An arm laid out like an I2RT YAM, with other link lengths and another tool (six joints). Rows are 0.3 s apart.
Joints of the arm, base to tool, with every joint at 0 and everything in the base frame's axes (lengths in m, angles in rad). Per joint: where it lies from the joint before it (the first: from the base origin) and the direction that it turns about. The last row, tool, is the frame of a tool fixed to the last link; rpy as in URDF.
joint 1: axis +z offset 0 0 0.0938
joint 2: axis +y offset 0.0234 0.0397 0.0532
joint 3: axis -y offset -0.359 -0.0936 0
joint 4: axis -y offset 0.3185 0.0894 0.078
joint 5: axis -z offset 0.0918 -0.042 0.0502
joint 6: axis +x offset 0.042 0 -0.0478
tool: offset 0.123 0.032 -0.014 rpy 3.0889 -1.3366 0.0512
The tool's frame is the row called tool.
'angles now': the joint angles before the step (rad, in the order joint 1, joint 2, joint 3, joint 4, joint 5, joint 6). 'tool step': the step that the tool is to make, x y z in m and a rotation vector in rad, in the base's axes. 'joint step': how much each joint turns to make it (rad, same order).
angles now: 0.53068 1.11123 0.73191 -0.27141 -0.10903 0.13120
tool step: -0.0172 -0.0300 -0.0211 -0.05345 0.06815 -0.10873
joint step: -0.01212 -0.06807 -0.04596 -0.10437 0.08213 0.05240
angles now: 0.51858 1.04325 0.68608 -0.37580 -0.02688 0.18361
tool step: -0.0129 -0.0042 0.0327 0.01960 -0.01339 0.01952
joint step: -0.00328 -0.06040 0.06114 -0.10050 -0.02399 -0.00726
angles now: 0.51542 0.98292 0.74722 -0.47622 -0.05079 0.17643
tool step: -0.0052 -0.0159 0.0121 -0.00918 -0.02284 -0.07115
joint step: -0.00266 -0.05734 0.00897 -0.05039 0.06466 0.02968
